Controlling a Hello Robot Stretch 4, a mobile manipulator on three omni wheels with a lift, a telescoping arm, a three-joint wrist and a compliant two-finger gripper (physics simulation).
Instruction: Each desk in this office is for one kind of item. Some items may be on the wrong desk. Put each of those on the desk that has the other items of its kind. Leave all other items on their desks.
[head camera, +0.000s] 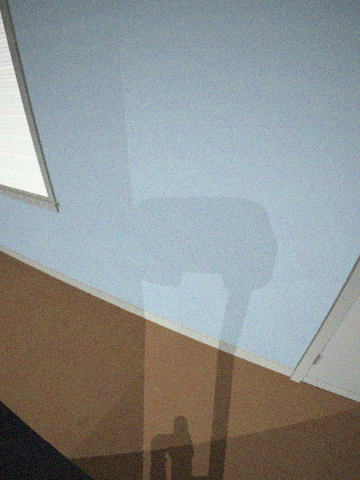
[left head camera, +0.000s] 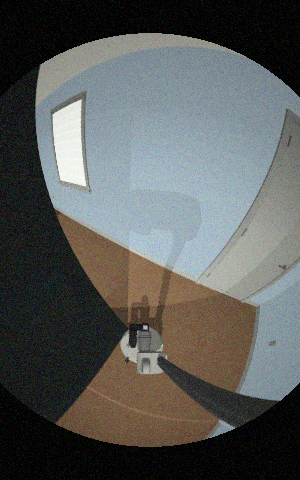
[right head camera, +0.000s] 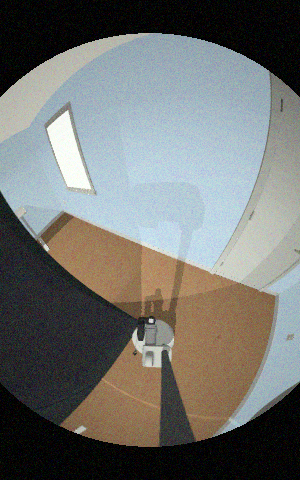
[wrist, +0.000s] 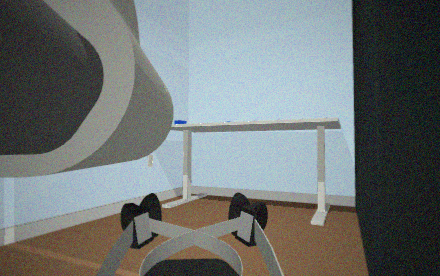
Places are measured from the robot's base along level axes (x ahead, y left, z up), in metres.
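Pixels of known places: gripper, between the fingertips: (left head camera: 132, 363) (right head camera: 139, 355) (wrist: 195, 210).
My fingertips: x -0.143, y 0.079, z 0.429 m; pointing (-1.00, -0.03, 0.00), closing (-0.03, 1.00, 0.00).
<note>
Behind a point stands the place of what it marks.
My gripper (wrist: 195, 210) {z 0.429, x -0.143, y 0.079 m} is open and empty in the wrist view, its two dark fingertips wide apart. A pale desk (wrist: 280, 125) {z 0.667, x -2.005, y 0.659 m} stands beyond it against the blue wall in that view, seen nearly edge-on. A blue item (wrist: 180, 122) {z 0.718, x -2.363, y -0.148 m} lies at the left end of the desk top. A few more small things show as thin specks along the top, too small to tell. In the right head view, part of a pale desk (right head camera: 44, 243) {z 0.003, x 1.308, y 2.368 m} shows at the left behind the dark partition.
A tall dark partition (left head camera: 45, 300) {z 1.384, x 0.119, y 0.180 m} (right head camera: 55, 305) {z 1.259, x 0.113, y 0.183 m} (wrist: 400, 140) {z 0.499, x -0.338, y 0.412 m} (head camera: 30, 445) {z 1.214, x 0.168, y 0.155 m} stands close beside me. A window (left head camera: 70, 145) {z 1.398, x 1.725, y 1.074 m} (right head camera: 69, 152) {z 1.413, x 1.718, y 1.061 m} (head camera: 17, 120) {z 1.316, x 1.658, y 0.943 m} is in the blue wall. A door (left head camera: 260, 215) {z 1.201, x 0.740, y -0.832 m} (right head camera: 270, 210) {z 1.098, x 0.701, y -0.909 m} (head camera: 340, 345) {z 0.421, x 0.735, y -0.843 m} is at the right. My base (left head camera: 130, 345) (right head camera: 167, 332) {z 0.186, x 0.058, y -0.138 m} stands on the brown floor.
</note>
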